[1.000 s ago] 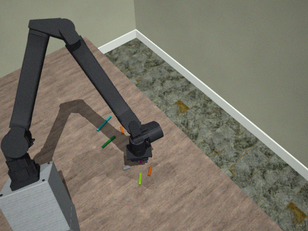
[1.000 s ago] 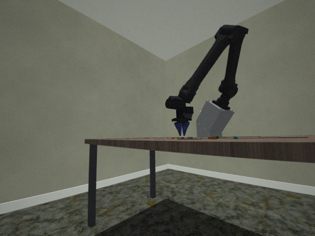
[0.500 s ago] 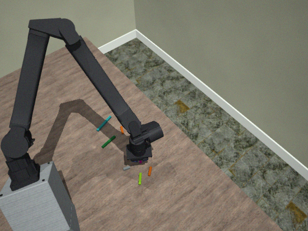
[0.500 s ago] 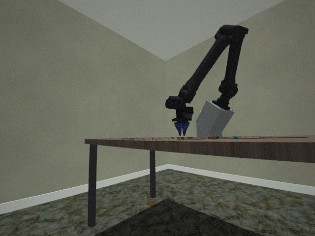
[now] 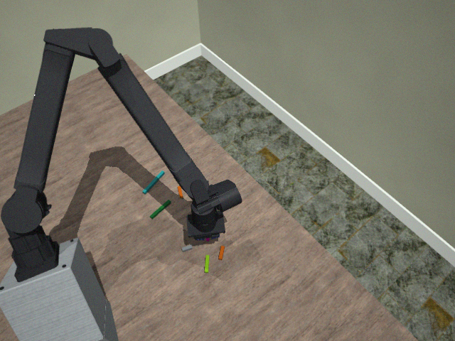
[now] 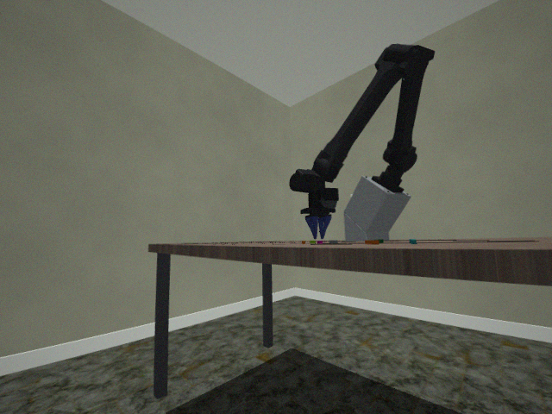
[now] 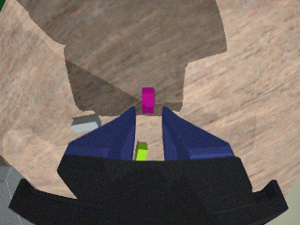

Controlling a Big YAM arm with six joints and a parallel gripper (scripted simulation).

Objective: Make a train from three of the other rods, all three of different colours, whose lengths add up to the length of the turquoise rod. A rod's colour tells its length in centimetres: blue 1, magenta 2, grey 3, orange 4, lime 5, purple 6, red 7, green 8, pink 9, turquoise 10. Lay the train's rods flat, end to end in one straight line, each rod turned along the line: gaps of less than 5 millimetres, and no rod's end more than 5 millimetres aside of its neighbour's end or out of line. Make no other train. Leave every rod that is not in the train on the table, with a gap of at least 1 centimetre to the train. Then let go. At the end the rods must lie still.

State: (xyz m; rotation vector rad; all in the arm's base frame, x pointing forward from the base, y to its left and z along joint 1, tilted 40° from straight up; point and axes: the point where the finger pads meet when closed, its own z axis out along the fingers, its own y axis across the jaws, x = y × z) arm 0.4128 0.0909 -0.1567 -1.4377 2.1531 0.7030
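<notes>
My gripper is now 1 cm to the right of the magenta rod and 2 cm above it. Round my hand: lime rod 4 cm behind, 7 cm to the right, 2 cm below; grey rod 7 cm behind, 2 cm below; green rod 9 cm behind, 16 cm to the left, 2 cm below.
</notes>
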